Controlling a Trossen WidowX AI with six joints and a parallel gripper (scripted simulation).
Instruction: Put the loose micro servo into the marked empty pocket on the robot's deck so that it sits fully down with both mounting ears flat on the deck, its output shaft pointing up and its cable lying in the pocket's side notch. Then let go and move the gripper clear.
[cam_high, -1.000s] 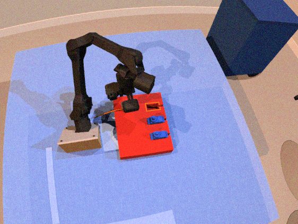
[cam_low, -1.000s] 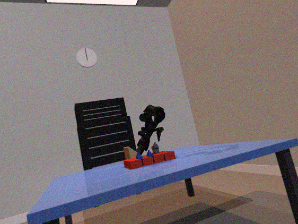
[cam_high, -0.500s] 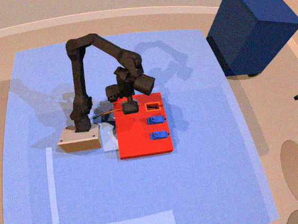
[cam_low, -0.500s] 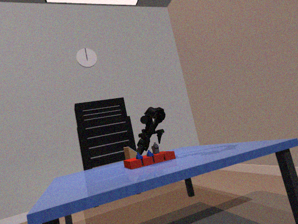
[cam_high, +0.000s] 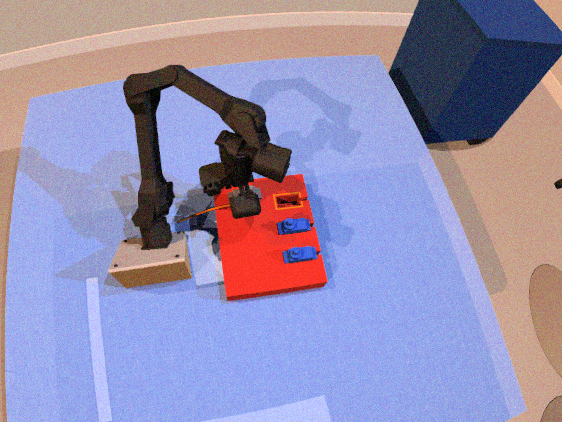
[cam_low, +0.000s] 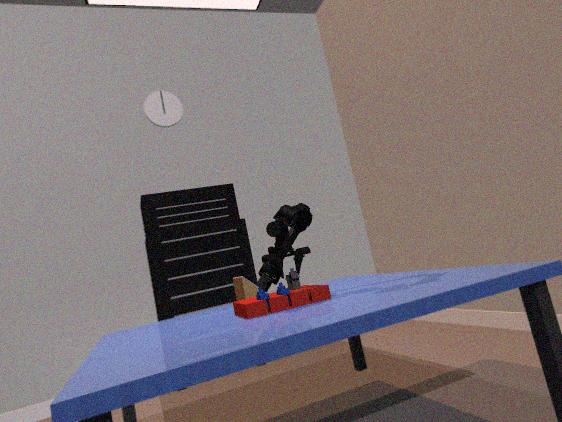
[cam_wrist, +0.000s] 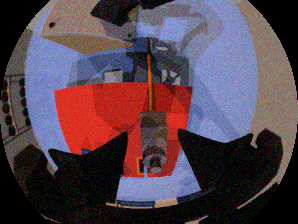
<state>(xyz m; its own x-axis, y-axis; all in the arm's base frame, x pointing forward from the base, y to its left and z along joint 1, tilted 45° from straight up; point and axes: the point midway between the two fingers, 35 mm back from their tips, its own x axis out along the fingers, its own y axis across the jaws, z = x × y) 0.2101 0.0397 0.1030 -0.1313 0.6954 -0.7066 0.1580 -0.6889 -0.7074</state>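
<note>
My gripper tip is now 2 cm short of the red deck, 8 cm to the left of it and 7 cm above it.
</note>
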